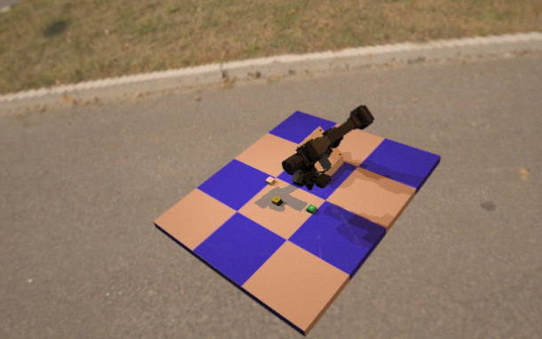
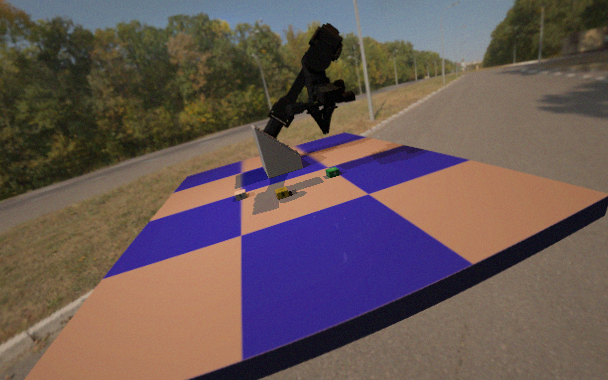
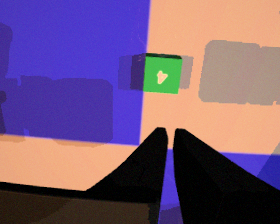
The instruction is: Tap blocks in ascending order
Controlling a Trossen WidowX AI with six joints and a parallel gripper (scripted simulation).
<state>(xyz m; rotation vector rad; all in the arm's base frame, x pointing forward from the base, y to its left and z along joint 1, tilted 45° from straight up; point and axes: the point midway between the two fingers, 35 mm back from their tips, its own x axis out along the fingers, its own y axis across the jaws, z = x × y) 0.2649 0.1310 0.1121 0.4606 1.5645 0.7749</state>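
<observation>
Right now the green block is 120 mm below my gripper tip. The rest, counted from my gripper tip: white block: 10 mm behind, 290 mm to the right, 120 mm below; orange block: 70 mm ahead, 160 mm to the right, 120 mm below.
</observation>
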